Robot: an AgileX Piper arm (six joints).
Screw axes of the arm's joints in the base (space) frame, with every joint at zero. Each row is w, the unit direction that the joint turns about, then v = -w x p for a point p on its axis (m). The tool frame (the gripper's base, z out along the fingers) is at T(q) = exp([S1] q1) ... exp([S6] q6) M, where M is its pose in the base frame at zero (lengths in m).
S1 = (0, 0, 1, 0, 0, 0)
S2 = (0, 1, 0, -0.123, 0, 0)
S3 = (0, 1, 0, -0.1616, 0, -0.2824)
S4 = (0.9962, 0, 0.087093, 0, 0.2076, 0)
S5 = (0, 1, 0, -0.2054, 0, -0.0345)
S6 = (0.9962, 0, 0.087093, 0, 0.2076, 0)
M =
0.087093 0 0.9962 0.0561
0 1 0 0
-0.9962 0 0.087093 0.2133
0 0 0 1
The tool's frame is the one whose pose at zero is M.
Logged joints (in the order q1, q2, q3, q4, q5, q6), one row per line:
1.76 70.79 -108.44 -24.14 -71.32 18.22
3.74 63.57 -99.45 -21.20 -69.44 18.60
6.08 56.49 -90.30 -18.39 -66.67 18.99
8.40 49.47 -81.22 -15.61 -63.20 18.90
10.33 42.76 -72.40 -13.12 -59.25 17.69
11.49 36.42 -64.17 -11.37 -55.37 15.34
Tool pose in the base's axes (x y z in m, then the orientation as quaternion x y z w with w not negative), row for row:
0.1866 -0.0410 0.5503 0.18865 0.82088 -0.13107 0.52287
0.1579 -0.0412 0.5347 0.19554 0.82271 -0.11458 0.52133
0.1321 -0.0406 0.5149 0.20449 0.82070 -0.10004 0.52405
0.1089 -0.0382 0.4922 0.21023 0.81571 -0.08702 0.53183
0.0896 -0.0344 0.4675 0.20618 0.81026 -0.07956 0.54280
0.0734 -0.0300 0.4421 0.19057 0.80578 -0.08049 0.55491
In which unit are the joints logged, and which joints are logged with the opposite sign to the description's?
The joints are logged in degrees. Opposite sign: q1, q5.
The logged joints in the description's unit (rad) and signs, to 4 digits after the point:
-0.0307 1.2355 -1.8926 -0.4213 1.2448 0.3180
-0.0653 1.1095 -1.7357 -0.3700 1.2120 0.3246
-0.1061 0.9859 -1.5760 -0.3210 1.1636 0.3314
-0.1466 0.8634 -1.4176 -0.2724 1.1030 0.3299
-0.1803 0.7463 -1.2636 -0.2290 1.0341 0.3087
-0.2005 0.6356 -1.1200 -0.1984 0.9664 0.2677

